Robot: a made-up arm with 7 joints. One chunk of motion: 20 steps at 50 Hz.
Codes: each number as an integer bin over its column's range. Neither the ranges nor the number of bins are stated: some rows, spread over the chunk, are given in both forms.
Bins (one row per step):
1: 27 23 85 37 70 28 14
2: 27 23 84 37 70 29 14
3: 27 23 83 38 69 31 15
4: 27 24 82 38 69 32 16
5: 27 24 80 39 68 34 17
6: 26 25 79 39 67 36 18
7: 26 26 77 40 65 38 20
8: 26 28 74 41 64 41 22
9: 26 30 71 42 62 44 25
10: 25 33 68 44 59 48 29
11: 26 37 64 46 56 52 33
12: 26 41 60 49 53 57 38
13: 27 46 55 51 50 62 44
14: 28 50 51 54 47 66 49
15: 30 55 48 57 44 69 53
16: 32 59 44 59 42 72 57
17: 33 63 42 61 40 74 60
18: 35 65 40 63 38 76 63
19: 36 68 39 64 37 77 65
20: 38 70 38 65 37 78 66
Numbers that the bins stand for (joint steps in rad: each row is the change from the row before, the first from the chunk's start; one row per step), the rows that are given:
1: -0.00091 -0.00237 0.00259 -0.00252 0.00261 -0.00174 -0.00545
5: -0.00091 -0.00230 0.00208 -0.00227 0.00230 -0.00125 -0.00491
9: -0.00095 -0.00188 0.00117 -0.00191 0.00139 -0.00044 -0.00345
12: -0.00095 -0.00110 0.00006 -0.00106 0.00003 0.00061 -0.00109
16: -0.00071 0.00017 -0.00156 0.00015 -0.00164 0.00182 0.00236
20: -0.00046 0.00095 -0.00216 0.00088 -0.00239 0.00230 0.00400
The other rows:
2: -0.00091 -0.00237 0.00248 -0.00252 0.00261 -0.00166 -0.00545
3: -0.00091 -0.00237 0.00238 -0.00239 0.00245 -0.00149 -0.00527
4: -0.00091 -0.00230 0.00228 -0.00239 0.00245 -0.00141 -0.00509
6: -0.00095 -0.00223 0.00198 -0.00227 0.00215 -0.00109 -0.00473
7: -0.00095 -0.00216 0.00178 -0.00215 0.00185 -0.00093 -0.00436
8: -0.00095 -0.00202 0.00147 -0.00203 0.00170 -0.00069 -0.00400
10: -0.00099 -0.00167 0.00087 -0.00167 0.00094 -0.00012 -0.00273
11: -0.00095 -0.00138 0.00046 -0.00142 0.00048 0.00020 -0.00200
13: -0.00091 -0.00075 -0.00044 -0.00082 -0.00042 0.00101 0.00000
14: -0.00087 -0.00046 -0.00085 -0.00045 -0.00088 0.00133 0.00091
15: -0.00079 -0.00011 -0.00115 -0.00009 -0.00133 0.00158 0.00164
17: -0.00067 0.00045 -0.00176 0.00039 -0.00194 0.00198 0.00291
18: -0.00059 0.00060 -0.00196 0.00064 -0.00224 0.00214 0.00345
19: -0.00055 0.00081 -0.00206 0.00076 -0.00239 0.00222 0.00382

